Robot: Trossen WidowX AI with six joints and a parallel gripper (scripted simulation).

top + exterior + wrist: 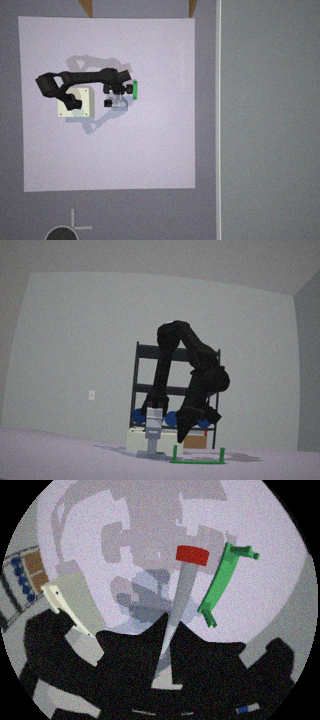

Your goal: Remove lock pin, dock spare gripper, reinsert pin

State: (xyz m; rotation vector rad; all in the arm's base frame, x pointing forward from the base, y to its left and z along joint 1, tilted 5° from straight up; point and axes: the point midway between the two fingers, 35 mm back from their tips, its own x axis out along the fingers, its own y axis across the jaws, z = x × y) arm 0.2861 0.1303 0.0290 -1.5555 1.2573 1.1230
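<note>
My gripper tip is 7 cm to the left of the socket and 1 cm short of it. The rest, counted from my gripper tip: black spare gripper 8 cm to the right, 6 cm above, 2 cm behind; then green cradle 8 cm ahead, 6 cm to the left, 3 cm below.
</note>
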